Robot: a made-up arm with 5 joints. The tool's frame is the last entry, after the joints.
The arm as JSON. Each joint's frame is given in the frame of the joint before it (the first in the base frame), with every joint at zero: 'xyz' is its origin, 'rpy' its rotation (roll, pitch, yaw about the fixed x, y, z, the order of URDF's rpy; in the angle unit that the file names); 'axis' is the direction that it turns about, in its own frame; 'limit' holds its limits. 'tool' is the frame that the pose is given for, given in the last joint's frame.
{
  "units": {
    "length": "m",
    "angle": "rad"
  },
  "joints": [
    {
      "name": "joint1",
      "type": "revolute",
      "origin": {
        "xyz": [
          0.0,
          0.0,
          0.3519
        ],
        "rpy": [
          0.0,
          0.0,
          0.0
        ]
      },
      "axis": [
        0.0,
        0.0,
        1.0
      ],
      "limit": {
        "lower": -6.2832,
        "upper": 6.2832
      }
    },
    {
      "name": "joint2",
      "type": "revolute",
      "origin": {
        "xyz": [
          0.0,
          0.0,
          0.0
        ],
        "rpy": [
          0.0,
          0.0,
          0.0
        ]
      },
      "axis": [
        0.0,
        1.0,
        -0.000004
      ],
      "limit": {
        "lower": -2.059,
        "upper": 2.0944
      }
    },
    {
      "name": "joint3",
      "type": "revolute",
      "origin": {
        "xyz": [
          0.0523,
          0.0,
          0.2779
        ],
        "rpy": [
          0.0,
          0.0,
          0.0
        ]
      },
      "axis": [
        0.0,
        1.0,
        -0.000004
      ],
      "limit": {
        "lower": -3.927,
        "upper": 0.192
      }
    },
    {
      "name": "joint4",
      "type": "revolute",
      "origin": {
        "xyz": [
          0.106,
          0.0,
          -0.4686
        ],
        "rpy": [
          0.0,
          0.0,
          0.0
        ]
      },
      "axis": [
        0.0,
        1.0,
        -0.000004
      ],
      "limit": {
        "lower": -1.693,
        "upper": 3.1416
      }
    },
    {
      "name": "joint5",
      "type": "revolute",
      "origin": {
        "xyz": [
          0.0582,
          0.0,
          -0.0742
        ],
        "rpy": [
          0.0,
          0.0,
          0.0
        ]
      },
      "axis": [
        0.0,
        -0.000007,
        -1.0
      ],
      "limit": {
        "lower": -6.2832,
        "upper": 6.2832
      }
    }
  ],
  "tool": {
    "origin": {
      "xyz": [
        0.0,
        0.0,
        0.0
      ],
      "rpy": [
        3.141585,
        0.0,
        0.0
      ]
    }
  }
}
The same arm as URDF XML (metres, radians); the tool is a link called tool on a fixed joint. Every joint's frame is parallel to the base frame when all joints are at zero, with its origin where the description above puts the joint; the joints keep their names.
<robot name="arm">
<joint name="tool_fixed" type="fixed"><parent link="link5"/><child link="tool"/><origin xyz="0 0 0" rpy="3.1416 0 0"/></joint>
<joint name="joint5" type="revolute"><parent link="link4"/><child link="link5"/><origin xyz="0.0582 0 -0.0742" rpy="0 0 0"/><axis xyz="0 0 -1"/><limit lower="-6.2832" upper="6.2832"/></joint>
<joint name="joint4" type="revolute"><parent link="link3"/><child link="link4"/><origin xyz="0.106 0 -0.4686" rpy="0 0 0"/><axis xyz="0 1 0"/><limit lower="-1.693" upper="3.1416"/></joint>
<joint name="joint3" type="revolute"><parent link="link2"/><child link="link3"/><origin xyz="0.0523 0 0.2779" rpy="0 0 0"/><axis xyz="0 1 0"/><limit lower="-3.927" upper="0.192"/></joint>
<joint name="joint2" type="revolute"><parent link="link1"/><child link="link2"/><origin xyz="0 0 0" rpy="0 0 0"/><axis xyz="0 1 0"/><limit lower="-2.059" upper="2.0944"/></joint>
<joint name="joint1" type="revolute"><parent link="base"/><child link="link1"/><origin xyz="0 0 0.3519" rpy="0 0 0"/><axis xyz="0 0 1"/><limit lower="-6.2832" upper="6.2832"/></joint>
<link name="base"/>
<link name="link1"/>
<link name="link2"/>
<link name="link3"/>
<link name="link4"/>
<link name="link5"/>
<link name="tool"/>
</robot>

